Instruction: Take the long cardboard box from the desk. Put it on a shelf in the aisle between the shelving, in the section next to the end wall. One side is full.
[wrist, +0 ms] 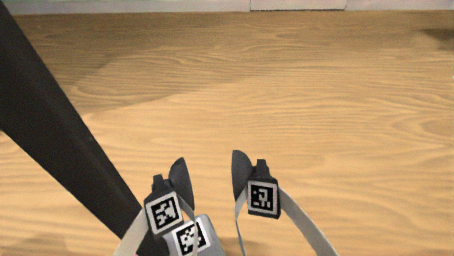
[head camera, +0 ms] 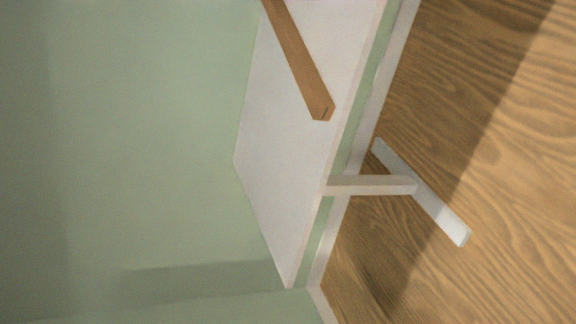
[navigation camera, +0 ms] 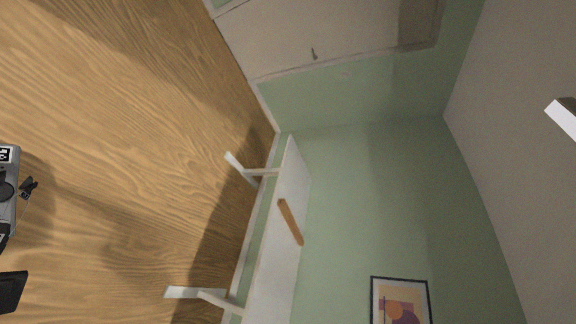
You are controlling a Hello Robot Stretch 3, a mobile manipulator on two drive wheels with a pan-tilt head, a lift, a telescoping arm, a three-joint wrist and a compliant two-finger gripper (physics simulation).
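Places are measured from the robot's base along level axes (x right, y ahead, z up), in centimetres.
Where they show: gripper, fingertip midpoint: (wrist: 211, 170) (navigation camera: 17, 174).
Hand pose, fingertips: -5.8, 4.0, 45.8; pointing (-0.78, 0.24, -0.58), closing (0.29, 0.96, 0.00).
After its pixels a point has its place, as x, y, z.
The long cardboard box (head camera: 302, 65) {26.7, 120.2, 76.4} (navigation camera: 290, 222) {30.8, 124.2, 75.8} lies on the white desk (head camera: 280, 165) {-1.9, 146.1, 72.0} (navigation camera: 277, 265) {57.9, 107.6, 72.1}, which stands against the green wall. In the head camera view the box runs out of the top of the picture, and one end of it lies near the desk's front edge. My gripper (wrist: 211, 170) {-5.8, 4.0, 45.8} is open, with bare wooden floor showing between its fingertips in the wrist view. It is away from the desk and the box. The shelving and its aisle do not show in these views.
The desk's T-shaped legs (head camera: 370, 185) {-9.9, 160.2, 26.4} (navigation camera: 260, 172) {-9.5, 160.8, 26.9} reach out over the wooden floor (head camera: 500, 175) {-4.1, 121.2, 0.0} (navigation camera: 125, 125) {-36.6, 44.8, 0.0}. A pale door (navigation camera: 320, 35) {-142.4, 146.6, 102.7} is in the adjoining wall. A framed picture (navigation camera: 400, 305) {99.3, 145.8, 159.0} hangs above the desk. A dark bar (wrist: 55, 115) crosses the wrist view's left side.
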